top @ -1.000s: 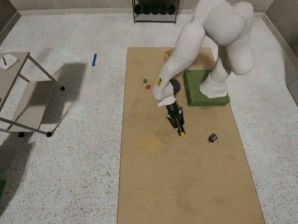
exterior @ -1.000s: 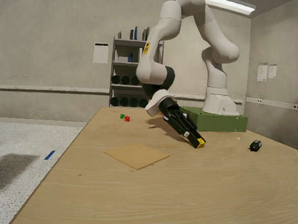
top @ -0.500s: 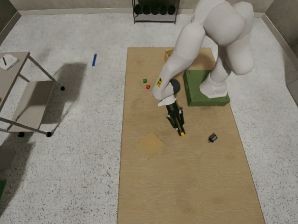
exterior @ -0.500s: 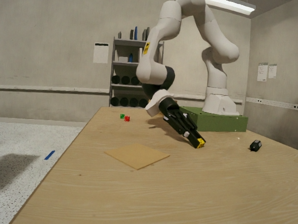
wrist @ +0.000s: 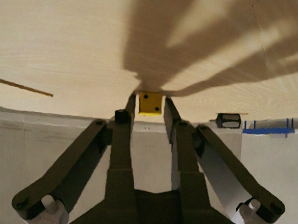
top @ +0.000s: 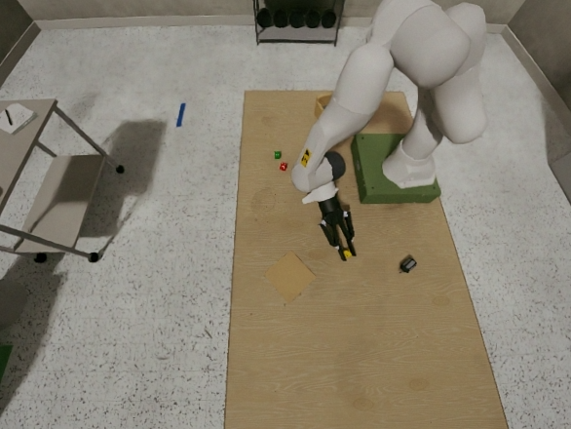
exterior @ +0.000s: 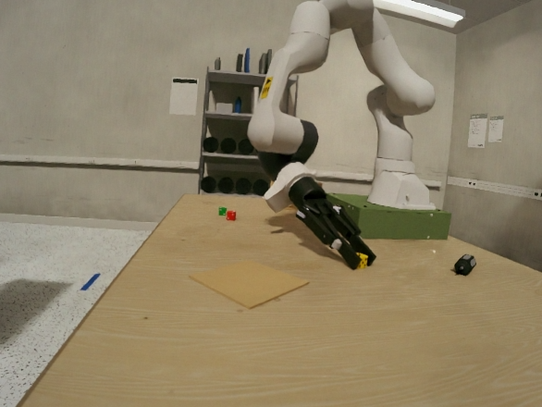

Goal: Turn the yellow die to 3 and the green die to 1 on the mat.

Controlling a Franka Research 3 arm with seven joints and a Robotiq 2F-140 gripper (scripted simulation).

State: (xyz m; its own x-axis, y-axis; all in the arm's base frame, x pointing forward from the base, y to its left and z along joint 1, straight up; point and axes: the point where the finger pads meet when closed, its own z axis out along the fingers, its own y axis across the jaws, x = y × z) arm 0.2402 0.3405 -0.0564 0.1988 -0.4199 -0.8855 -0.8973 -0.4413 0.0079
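The yellow die is 10 mm to the left of my hand and 10 mm below it. The rest, counted from my hand: black object: 230 mm behind, 60 mm to the left, 10 mm below; then tan mat: 220 mm ahead, 90 mm to the left, 30 mm below; then red die: 390 mm to the right, 250 mm ahead, 10 mm below.
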